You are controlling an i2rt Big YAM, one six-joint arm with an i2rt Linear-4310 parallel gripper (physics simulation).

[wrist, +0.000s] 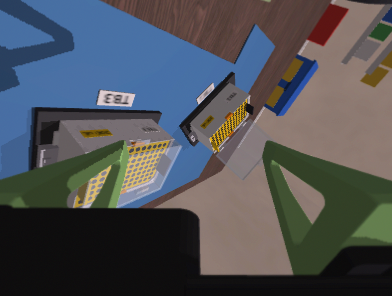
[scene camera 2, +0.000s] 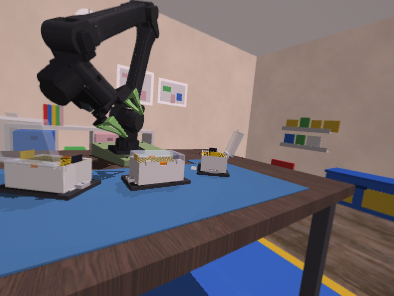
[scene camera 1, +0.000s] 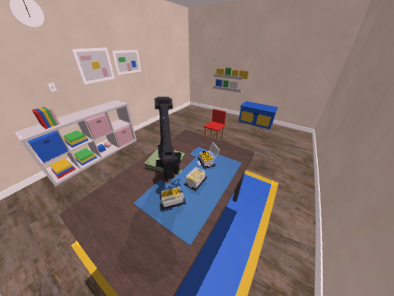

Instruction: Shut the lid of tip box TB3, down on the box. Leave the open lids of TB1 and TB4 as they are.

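Where they show: gripper, between the fingertips: [wrist: 195, 148] [scene camera 2: 134, 125] [scene camera 1: 181, 163]; arm's base, origin of its link: [scene camera 2: 126, 151].
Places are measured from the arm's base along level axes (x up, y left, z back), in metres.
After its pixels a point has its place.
Note:
Tip box TB3 [scene camera 1: 195, 178] @[z -0.317, x 0.047, y -0.103 m] [scene camera 2: 159, 173] @[z -0.340, x 0.002, y -0.076 m] [wrist: 131, 131] @[z -0.260, x 0.005, y -0.044 m] is the middle box. Its clear lid [scene camera 2: 172, 156] @[z -0.346, x 0.043, y -0.044 m] [wrist: 169, 167] @[z -0.307, x 0.046, y -0.004 m] lies level over the yellow tip rack, down on the box. TB1 [scene camera 1: 206, 160] [scene camera 2: 214, 163] @[z -0.337, x 0.006, y 0.141 m] [wrist: 220, 112] @[z -0.268, x 0.010, y 0.152 m] is at the far end, its lid [scene camera 1: 214, 150] @[z -0.347, x 0.068, y 0.234 m] [scene camera 2: 235, 144] @[z -0.383, x 0.074, y 0.182 m] [wrist: 245, 150] @[z -0.351, x 0.072, y 0.232 m] standing open and tilted back. The near box, TB4 [scene camera 1: 172, 199] @[z -0.273, x 0.082, y -0.333 m] [scene camera 2: 47, 175] @[z -0.274, x 0.009, y -0.284 m], has its clear lid [scene camera 2: 30, 140] @[z -0.300, x 0.079, y -0.308 m] raised open in scene camera 2. My gripper [scene camera 2: 134, 124] @[z -0.192, x 0.111, y -0.070 m] [wrist: 195, 148] @[z -0.192, x 0.111, y -0.070 m] is open and empty, above and apart from TB3, on the arm-base side.
The boxes stand on black bases on a blue mat [scene camera 1: 212, 200] @[z -0.467, x -0.031, y -0.172 m] [scene camera 2: 240, 195] @[z -0.495, x -0.031, y 0.050 m] on the wooden table [scene camera 1: 100, 207] @[z 0.172, x -0.034, y -0.509 m] [scene camera 2: 150, 265] @[z -0.545, x -0.036, y -0.226 m]. The arm's green base plate [scene camera 1: 152, 161] @[z 0.099, x 0.011, y -0.037 m] is behind the row. A white TB3 label [wrist: 116, 98] @[z -0.233, x -0.029, y -0.045 m] lies beside its box.

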